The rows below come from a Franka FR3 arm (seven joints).
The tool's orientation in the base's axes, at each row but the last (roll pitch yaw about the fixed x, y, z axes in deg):
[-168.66 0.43 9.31]
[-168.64 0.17 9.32]
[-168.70 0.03 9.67]
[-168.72 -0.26 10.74]
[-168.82 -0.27 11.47]
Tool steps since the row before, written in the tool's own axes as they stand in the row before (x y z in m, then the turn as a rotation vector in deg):
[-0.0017 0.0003 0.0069 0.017 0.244 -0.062]
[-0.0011 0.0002 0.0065 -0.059 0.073 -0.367]
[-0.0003 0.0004 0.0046 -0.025 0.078 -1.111]
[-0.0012 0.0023 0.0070 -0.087 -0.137 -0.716]
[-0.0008 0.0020 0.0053 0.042 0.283 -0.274]
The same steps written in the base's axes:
[-0.0019 0.0008 -0.0068 0.058 -0.245 0.013]
[-0.0013 0.0009 -0.0064 -0.034 -0.151 0.346]
[-0.0004 0.0005 -0.0046 0.025 -0.294 1.074]
[-0.0010 -0.0011 -0.0073 -0.088 -0.022 0.729]
[-0.0006 -0.0011 -0.0056 0.106 -0.316 0.214]

